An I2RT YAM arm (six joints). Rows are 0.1 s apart.
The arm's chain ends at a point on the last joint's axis. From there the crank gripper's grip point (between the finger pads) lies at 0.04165 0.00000 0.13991 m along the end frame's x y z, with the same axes.
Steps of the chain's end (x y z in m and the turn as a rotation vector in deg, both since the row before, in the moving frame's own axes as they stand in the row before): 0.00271, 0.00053, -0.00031, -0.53, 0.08, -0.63; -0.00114, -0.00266, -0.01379, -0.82, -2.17, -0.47; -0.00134, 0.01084, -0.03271, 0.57, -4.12, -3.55; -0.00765, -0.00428, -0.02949, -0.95, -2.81, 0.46; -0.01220, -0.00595, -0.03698, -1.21, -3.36, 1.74; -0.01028, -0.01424, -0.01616, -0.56, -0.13, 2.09
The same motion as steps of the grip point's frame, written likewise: 0.00291, 0.00136, -0.00037, -0.53, 0.08, -0.63; -0.00646, -0.00097, -0.01233, -0.82, -2.17, -0.47; -0.01162, 0.00717, -0.03010, 0.57, -4.12, -3.55; -0.01457, -0.00164, -0.02764, -0.95, -2.81, 0.46; -0.02053, -0.00183, -0.03482, -1.21, -3.36, 1.74; -0.01065, -0.01136, -0.01608, -0.56, -0.13, 2.09
